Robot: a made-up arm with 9 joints.
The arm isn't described. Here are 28 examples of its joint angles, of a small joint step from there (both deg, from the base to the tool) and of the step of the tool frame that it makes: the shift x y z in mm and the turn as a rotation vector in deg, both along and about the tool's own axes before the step.
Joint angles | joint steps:
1: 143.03 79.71 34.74 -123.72 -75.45 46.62 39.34 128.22 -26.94 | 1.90 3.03 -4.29 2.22 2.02 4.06 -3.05 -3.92 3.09
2: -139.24 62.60 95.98 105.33 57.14 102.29 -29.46 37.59 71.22 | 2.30 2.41 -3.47 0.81 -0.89 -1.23 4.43 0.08 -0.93
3: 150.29 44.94 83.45 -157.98 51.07 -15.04 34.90 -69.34 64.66 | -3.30 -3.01 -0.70 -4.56 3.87 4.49 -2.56 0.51 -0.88
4: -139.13 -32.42 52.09 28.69 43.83 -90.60 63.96 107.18 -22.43 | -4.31 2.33 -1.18 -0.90 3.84 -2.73 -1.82 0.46 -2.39
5: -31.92 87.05 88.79 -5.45 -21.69 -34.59 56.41 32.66 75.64 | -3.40 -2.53 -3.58 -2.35 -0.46 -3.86 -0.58 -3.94 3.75
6: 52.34 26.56 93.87 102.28 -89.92 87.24 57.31 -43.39 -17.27 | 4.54 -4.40 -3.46 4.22 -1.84 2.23 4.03 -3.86 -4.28
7: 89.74 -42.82 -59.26 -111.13 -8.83 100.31 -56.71 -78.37 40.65 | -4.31 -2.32 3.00 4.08 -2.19 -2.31 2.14 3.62 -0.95
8: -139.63 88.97 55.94 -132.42 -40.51 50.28 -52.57 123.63 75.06 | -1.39 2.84 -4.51 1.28 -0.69 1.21 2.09 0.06 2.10
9: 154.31 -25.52 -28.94 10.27 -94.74 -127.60 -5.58 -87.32 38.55 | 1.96 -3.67 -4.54 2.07 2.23 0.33 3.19 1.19 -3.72
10: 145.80 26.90 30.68 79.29 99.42 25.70 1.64 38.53 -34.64 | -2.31 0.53 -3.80 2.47 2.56 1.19 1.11 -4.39 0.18
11: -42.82 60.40 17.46 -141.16 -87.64 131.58 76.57 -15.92 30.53 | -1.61 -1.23 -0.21 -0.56 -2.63 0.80 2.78 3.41 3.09
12: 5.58 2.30 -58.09 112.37 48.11 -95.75 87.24 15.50 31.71 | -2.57 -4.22 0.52 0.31 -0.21 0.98 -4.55 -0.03 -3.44
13: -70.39 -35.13 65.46 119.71 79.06 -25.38 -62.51 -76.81 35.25 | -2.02 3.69 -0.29 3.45 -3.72 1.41 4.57 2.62 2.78
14: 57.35 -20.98 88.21 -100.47 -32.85 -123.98 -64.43 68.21 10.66 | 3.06 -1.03 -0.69 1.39 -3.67 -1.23 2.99 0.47 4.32
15: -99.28 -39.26 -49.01 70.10 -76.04 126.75 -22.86 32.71 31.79 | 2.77 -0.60 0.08 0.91 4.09 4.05 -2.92 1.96 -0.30
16: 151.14 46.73 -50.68 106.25 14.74 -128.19 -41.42 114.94 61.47 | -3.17 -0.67 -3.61 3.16 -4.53 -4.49 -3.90 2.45 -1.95
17: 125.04 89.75 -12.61 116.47 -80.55 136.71 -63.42 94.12 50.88 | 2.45 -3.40 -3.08 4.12 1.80 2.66 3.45 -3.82 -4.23
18: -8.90 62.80 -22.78 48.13 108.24 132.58 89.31 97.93 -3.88 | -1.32 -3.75 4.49 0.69 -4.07 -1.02 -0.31 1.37 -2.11
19: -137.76 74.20 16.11 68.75 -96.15 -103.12 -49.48 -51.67 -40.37 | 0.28 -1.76 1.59 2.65 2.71 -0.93 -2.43 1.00 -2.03
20: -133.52 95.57 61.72 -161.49 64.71 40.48 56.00 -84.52 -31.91 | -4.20 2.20 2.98 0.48 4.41 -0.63 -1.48 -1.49 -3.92
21: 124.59 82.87 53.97 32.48 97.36 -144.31 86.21 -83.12 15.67 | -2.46 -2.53 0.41 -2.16 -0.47 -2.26 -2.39 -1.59 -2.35
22: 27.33 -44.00 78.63 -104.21 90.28 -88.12 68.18 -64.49 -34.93 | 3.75 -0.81 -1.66 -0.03 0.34 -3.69 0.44 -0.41 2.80
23: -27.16 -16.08 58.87 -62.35 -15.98 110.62 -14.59 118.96 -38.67 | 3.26 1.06 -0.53 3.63 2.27 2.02 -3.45 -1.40 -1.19
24: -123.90 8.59 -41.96 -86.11 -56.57 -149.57 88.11 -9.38 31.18 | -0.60 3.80 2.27 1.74 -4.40 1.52 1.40 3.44 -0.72
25: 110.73 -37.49 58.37 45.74 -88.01 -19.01 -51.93 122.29 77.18 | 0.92 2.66 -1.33 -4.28 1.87 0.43 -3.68 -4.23 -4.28
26: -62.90 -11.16 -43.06 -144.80 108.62 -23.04 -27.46 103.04 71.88 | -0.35 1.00 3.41 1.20 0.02 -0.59 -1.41 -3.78 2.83
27: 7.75 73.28 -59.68 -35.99 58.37 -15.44 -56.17 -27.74 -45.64 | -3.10 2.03 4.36 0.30 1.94 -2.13 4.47 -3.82 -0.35
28: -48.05 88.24 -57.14 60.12 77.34 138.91 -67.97 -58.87 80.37 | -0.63 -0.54 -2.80 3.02 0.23 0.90 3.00 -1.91 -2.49
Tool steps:
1: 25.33 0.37 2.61 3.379 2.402 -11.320
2: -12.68 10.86 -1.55 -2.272 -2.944 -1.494
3: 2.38 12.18 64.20 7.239 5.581 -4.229
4: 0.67 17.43 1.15 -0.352 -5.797 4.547
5: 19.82 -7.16 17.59 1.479 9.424 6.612
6: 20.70 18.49 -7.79 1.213 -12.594 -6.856
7: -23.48 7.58 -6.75 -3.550 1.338 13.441
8: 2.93 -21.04 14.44 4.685 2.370 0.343
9: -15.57 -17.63 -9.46 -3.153 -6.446 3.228
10: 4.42 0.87 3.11 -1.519 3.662 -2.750
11: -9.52 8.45 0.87 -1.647 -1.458 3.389
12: 7.81 -19.27 -20.64 -3.305 2.206 -2.732
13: 13.52 -6.27 -18.61 4.112 -3.990 6.011
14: -4.23 -0.61 5.29 -0.199 2.595 3.242
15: 15.39 -3.04 -2.67 1.362 6.868 1.485
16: -38.84 25.84 -8.32 -2.223 -7.788 7.665
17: 12.36 0.75 0.89 2.111 -2.600 -6.325
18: 3.06 -12.02 3.50 0.975 -1.454 -3.165
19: -2.72 -2.64 17.01 2.369 0.099 0.089
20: 23.20 14.54 4.68 -1.816 -0.158 -4.827
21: 10.66 -3.43 3.25 -3.085 -4.219 -3.914
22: 2.99 -13.11 4.90 2.202 1.466 2.112
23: -9.27 -1.59 -4.21 0.288 -4.627 -4.293
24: -23.39 10.19 -41.74 -7.063 1.919 4.589
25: -8.24 -3.63 -12.19 2.001 -2.824 1.107
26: 7.58 8.65 5.87 3.174 3.958 4.944
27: -9.94 -20.14 15.97 6.800 -4.289 0.044
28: -24.73 -4.64 5.03 2.435 -4.889 4.345
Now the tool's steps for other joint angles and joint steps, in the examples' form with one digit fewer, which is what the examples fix.
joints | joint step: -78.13 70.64 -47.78 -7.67 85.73 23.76 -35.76 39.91 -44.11 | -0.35 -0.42 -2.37 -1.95 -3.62 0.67 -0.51 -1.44 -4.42
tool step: 29.8 18.7 -37.3 -6.07 -5.66 -6.17
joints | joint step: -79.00 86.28 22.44 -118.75 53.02 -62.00 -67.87 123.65 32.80 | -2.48 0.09 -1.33 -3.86 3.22 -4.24 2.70 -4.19 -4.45
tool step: -21.3 16.2 8.0 -6.43 -5.23 -2.52
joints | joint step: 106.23 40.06 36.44 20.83 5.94 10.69 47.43 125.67 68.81 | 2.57 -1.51 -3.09 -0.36 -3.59 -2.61 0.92 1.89 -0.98
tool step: -17.1 -0.7 -19.0 -4.69 -3.22 3.94
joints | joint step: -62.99 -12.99 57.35 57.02 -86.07 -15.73 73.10 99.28 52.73 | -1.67 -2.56 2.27 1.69 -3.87 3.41 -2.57 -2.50 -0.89
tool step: 13.7 -19.5 16.1 7.94 5.66 7.31
